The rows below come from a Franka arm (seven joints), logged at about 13 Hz.
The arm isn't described. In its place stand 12 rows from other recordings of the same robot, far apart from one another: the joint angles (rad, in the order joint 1, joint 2, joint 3, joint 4, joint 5, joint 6, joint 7), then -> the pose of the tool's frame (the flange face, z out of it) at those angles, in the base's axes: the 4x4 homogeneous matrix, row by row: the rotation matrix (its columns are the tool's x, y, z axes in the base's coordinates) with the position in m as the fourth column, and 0 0 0 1 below.
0.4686 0.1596 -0.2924 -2.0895 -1.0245 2.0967 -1.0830 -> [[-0.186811 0.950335 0.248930 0.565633], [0.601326 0.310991 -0.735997 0.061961], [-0.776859 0.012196 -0.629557 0.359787], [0 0 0 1]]
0.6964 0.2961 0.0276 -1.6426 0.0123 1.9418 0.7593 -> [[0.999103 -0.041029 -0.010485 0.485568], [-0.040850 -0.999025 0.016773 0.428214], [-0.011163 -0.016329 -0.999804 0.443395], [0 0 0 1]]
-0.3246 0.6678 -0.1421 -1.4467 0.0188 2.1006 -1.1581 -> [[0.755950 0.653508 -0.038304 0.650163], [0.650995 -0.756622 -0.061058 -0.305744], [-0.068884 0.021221 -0.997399 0.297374], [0 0 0 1]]
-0.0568 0.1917 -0.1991 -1.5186 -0.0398 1.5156 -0.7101 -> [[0.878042 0.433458 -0.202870 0.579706], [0.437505 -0.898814 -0.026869 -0.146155], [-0.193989 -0.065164 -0.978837 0.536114], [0 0 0 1]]
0.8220 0.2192 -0.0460 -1.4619 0.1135 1.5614 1.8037 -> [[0.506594 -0.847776 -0.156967 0.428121], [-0.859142 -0.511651 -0.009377 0.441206], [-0.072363 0.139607 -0.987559 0.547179], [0 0 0 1]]
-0.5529 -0.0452 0.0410 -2.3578 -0.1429 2.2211 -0.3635 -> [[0.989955 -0.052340 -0.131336 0.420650], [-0.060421 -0.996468 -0.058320 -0.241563], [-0.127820 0.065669 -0.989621 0.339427], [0 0 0 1]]
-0.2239 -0.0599 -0.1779 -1.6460 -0.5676 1.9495 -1.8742 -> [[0.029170 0.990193 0.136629 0.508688], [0.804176 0.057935 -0.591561 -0.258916], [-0.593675 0.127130 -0.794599 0.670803], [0 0 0 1]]
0.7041 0.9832 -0.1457 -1.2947 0.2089 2.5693 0.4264 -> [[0.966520 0.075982 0.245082 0.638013], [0.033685 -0.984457 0.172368 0.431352], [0.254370 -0.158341 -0.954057 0.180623], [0 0 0 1]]
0.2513 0.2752 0.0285 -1.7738 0.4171 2.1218 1.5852 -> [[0.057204 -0.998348 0.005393 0.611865], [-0.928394 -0.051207 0.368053 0.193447], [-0.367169 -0.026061 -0.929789 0.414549], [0 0 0 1]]
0.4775 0.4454 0.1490 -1.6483 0.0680 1.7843 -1.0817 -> [[-0.113451 0.941287 -0.317974 0.517138], [0.992990 0.096745 -0.067901 0.369936], [-0.033152 -0.323449 -0.945665 0.336904], [0 0 0 1]]
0.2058 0.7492 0.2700 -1.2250 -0.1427 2.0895 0.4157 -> [[0.993652 0.045310 0.102965 0.703171], [0.034291 -0.993735 0.106374 0.290884], [0.107140 -0.102168 -0.988981 0.350032], [0 0 0 1]]
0.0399 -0.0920 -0.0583 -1.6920 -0.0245 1.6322 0.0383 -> [[0.997945 -0.055683 0.031696 0.530650], [-0.055078 -0.998288 -0.019681 -0.013668], [0.032737 0.017895 -0.999304 0.622314], [0 0 0 1]]
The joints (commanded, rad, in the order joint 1, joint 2, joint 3, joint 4, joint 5, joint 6, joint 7), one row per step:
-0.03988 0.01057 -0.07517 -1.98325 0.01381 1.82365 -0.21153
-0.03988 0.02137 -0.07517 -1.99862 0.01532 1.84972 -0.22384
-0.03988 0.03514 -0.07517 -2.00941 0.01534 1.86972 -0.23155
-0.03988 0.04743 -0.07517 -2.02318 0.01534 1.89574 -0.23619
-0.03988 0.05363 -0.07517 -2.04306 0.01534 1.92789 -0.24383
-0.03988 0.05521 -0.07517 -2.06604 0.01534 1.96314 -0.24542
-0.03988 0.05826 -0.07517 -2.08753 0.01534 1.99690 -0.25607
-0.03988 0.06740 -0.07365 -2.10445 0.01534 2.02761 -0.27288
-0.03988 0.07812 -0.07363 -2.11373 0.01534 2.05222 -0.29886
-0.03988 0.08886 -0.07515 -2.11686 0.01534 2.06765 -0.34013
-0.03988 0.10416 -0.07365 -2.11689 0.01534 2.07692 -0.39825
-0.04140 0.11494 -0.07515 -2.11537 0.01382 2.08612 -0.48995
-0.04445 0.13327 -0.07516 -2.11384 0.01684 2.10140 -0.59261
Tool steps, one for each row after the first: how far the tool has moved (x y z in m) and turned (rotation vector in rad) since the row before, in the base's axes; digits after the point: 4 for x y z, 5 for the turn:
0.0011 0.0000 -0.0110 0.00246 -0.00037 0.01116
0.0014 -0.0001 -0.0109 0.00068 0.00438 0.00733
0.0010 -0.0001 -0.0110 -0.00031 -0.00001 0.00425
-0.0004 0.0000 -0.0100 -0.00011 -0.00619 0.00714
-0.0013 0.0001 -0.0085 -0.00136 -0.01062 0.00115
-0.0013 0.0001 -0.0087 0.00004 -0.00940 0.01014
-0.0003 0.0008 -0.0101 0.00105 -0.00497 0.01782
0.0008 -0.0001 -0.0080 0.00210 -0.00513 0.02551
0.0012 -0.0010 -0.0060 0.00439 -0.00242 0.03924
0.0015 0.0006 -0.0076 0.00768 0.00482 0.05899
0.0015 -0.0019 -0.0045 0.01078 -0.00165 0.08865
0.0023 -0.0018 -0.0082 0.01566 -0.00081 0.09663

